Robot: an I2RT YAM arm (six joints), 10 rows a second.
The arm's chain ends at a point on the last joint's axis. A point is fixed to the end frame.
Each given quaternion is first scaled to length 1.
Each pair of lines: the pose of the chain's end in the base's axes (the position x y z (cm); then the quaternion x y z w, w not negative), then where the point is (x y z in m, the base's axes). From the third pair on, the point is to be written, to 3 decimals.
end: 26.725 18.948 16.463 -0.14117 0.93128 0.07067 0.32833
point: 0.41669 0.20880 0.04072
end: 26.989 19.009 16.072 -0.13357 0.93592 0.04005 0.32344
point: 0.41923 0.19745 0.03540
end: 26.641 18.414 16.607 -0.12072 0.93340 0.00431 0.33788
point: 0.420 0.178 0.046
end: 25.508 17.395 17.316 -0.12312 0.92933 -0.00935 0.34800
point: 0.412 0.164 0.058
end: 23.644 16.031 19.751 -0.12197 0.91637 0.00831 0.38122
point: 0.401 0.157 0.092
